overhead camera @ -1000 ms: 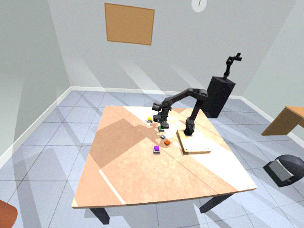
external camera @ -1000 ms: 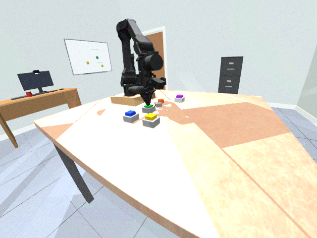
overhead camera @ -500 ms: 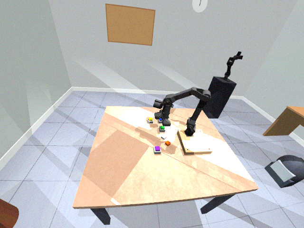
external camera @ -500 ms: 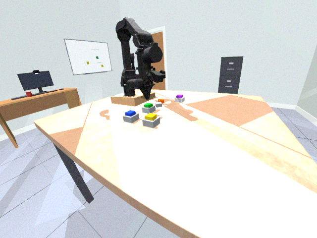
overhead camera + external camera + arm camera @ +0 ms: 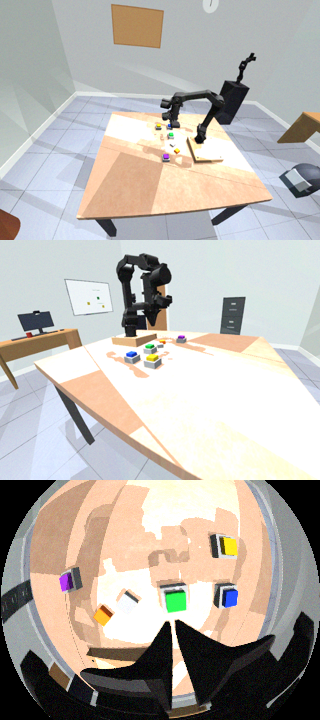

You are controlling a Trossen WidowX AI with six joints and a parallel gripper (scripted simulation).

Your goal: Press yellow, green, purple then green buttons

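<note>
Right now my gripper tip is 60 mm short of the purple button, 200 mm to the right of it and 90 mm above it. From my gripper tip the other things lie so: green button: 20 mm behind, 20 mm to the right, 90 mm below; blue button: 30 mm behind, 130 mm to the right, 90 mm below; yellow button: 70 mm ahead, 130 mm to the right, 90 mm below.
</note>
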